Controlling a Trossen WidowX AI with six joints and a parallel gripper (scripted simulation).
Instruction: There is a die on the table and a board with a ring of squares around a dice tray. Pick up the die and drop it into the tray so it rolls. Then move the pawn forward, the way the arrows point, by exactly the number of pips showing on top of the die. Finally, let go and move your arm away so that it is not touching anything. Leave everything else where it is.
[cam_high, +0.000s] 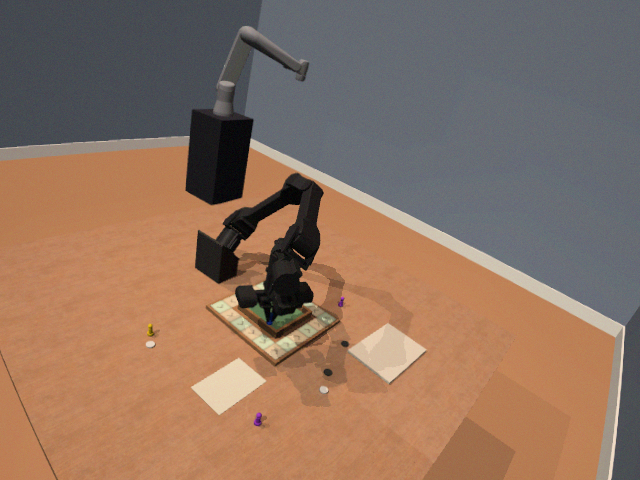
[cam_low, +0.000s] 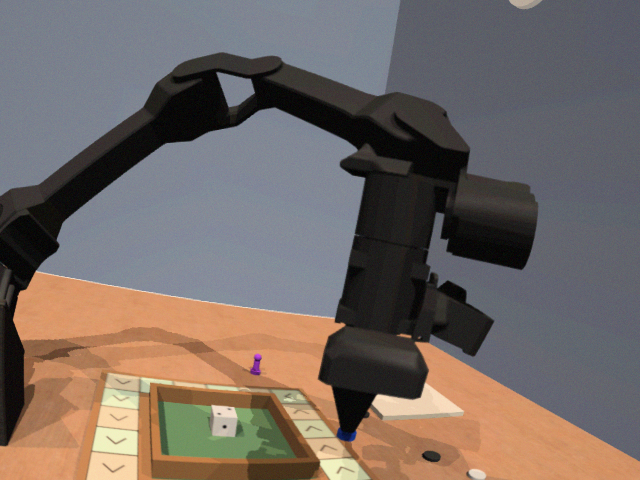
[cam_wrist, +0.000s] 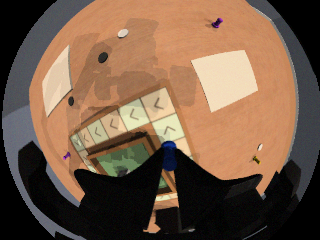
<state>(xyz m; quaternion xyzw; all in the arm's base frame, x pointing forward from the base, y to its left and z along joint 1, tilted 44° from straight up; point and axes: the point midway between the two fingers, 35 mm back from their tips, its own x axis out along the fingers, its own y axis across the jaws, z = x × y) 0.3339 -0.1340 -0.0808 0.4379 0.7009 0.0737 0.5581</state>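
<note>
The grey die lies 13 cm to the left of my gripper tip, 7 cm below it and 6 cm behind it. From my gripper tip the other things lie so: blue pawn: 1 cm above; yellow pawn: 23 cm behind, 19 cm to the right, 8 cm below; green dice tray: 12 cm to the left, 9 cm below, 7 cm behind.
</note>
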